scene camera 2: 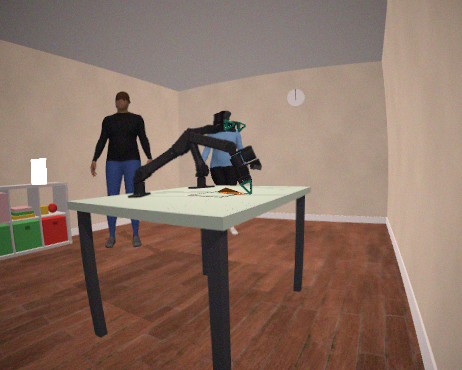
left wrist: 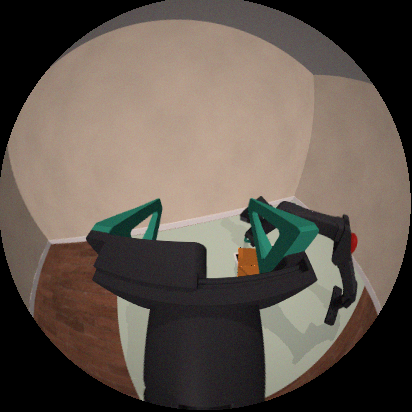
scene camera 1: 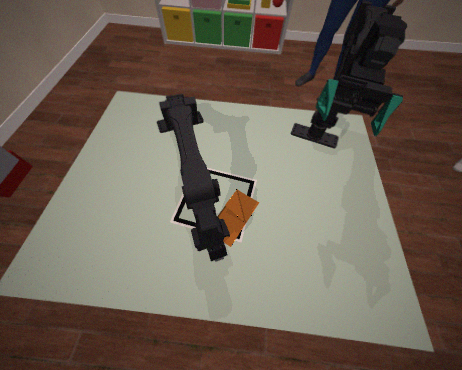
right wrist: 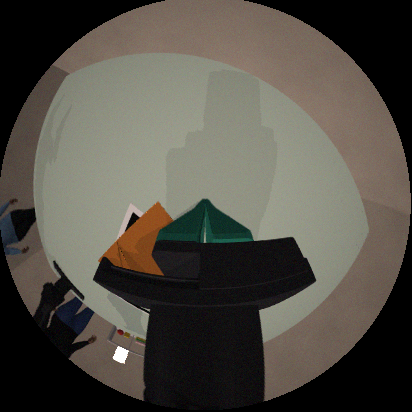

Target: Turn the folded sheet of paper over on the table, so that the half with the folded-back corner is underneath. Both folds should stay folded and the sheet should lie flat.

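Observation:
The folded orange sheet (scene camera 1: 246, 206) (scene camera 2: 229, 191) (left wrist: 247, 257) (right wrist: 140, 240) lies on the table, partly over the outlined square (scene camera 1: 232, 176). Crease lines cross its upper part in scene camera 1, and a part looks slightly raised in scene camera 2. My right gripper (scene camera 2: 249, 192) (right wrist: 204, 203) is low at the table, right beside the sheet's edge. Its fingers are shut together, with no paper visible between them; one finger hides part of the sheet in the right wrist view. In scene camera 1 my right arm hides its fingers. My left gripper (scene camera 1: 351, 126) (left wrist: 204, 202) is open and empty, high above the table.
The pale green table top (scene camera 1: 125, 270) (scene camera 2: 150, 206) carries both arm bases. My right arm (scene camera 1: 192, 160) reaches over the outlined square and covers its left part. A shelf unit with coloured bins and two standing people are beyond the table.

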